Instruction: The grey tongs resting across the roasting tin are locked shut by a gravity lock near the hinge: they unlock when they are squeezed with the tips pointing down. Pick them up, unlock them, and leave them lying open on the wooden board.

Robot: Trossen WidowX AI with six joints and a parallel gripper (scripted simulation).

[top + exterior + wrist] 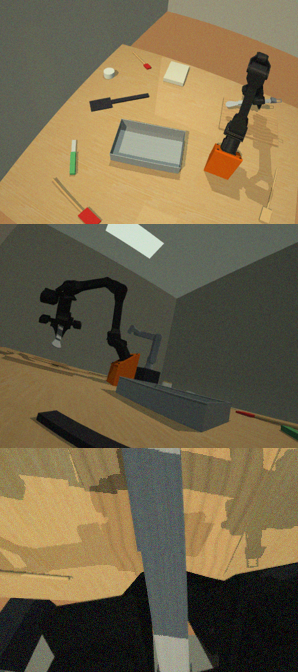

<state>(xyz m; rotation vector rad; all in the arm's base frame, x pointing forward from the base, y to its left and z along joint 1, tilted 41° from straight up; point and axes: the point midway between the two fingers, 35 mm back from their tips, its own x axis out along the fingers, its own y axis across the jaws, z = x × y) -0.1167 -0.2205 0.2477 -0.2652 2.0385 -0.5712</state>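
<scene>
Right now the wooden board is 2 cm to the right of my gripper tip and 13 cm below it. Round my gripper tip: grey roasting tin (47 cm ahead, 34 cm to the left, 11 cm below); black spatula (73 cm ahead, 14 cm to the left, 14 cm below); white block (49 cm ahead, 21 cm to the right, 13 cm below).
</scene>
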